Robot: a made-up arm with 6 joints.
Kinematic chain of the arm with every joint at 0, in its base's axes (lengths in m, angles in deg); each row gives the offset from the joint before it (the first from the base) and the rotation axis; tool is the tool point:
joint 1: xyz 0 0 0.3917 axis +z
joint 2: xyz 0 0 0 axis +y
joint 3: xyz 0 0 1.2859 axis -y
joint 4: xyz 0 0 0 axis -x
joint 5: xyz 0.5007 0 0 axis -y
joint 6: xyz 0 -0.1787 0 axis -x
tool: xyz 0 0 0
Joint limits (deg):
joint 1: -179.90..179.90
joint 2: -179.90..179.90
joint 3: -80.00..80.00
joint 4: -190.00..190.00
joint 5: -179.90..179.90
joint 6: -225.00..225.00
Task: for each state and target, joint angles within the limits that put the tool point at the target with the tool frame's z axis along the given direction. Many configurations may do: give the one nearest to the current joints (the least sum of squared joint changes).
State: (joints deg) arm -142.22 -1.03 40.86 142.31 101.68 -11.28
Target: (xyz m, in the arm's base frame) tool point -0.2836 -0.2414 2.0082 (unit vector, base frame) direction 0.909 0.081 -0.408
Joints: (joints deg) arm -163.79 -2.09 28.01 148.68 89.45 -11.55
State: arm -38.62 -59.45 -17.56 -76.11 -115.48 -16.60
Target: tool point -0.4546 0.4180 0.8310 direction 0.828 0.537 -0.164
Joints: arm -41.49 -58.04 -65.45 -93.84 -163.22 -11.06
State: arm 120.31 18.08 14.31 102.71 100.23 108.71
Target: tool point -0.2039 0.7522 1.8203 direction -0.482 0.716 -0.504
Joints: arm 106.30 12.42 11.83 85.07 104.76 148.91
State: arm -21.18 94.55 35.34 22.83 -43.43 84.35
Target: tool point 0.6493 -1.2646 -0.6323 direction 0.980 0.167 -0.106
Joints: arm -55.64 118.12 59.56 5.68 -38.43 60.39
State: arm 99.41 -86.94 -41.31 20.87 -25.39 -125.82
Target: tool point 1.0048 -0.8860 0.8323 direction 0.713 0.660 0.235
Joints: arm 132.75 -93.16 -10.71 40.26 21.07 -130.43
